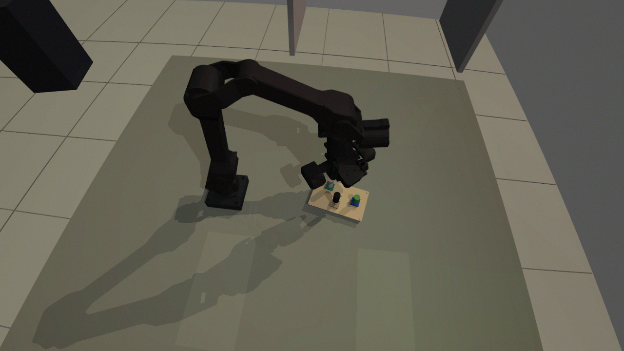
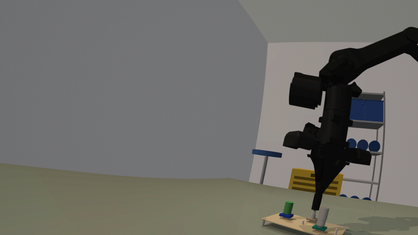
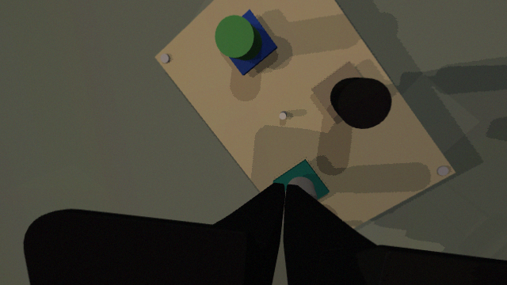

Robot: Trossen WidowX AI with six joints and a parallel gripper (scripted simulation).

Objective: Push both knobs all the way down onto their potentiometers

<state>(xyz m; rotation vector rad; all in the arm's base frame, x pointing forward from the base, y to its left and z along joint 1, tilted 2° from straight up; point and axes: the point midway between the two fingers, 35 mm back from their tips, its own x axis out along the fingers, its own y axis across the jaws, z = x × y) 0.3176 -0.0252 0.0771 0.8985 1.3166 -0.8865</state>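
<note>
My gripper tip is 40 mm to the left of the black knob, 20 mm above it and 10 mm past it. Round my gripper tip: white knob 40 mm below, 20 mm to the left, 20 mm behind.
</note>
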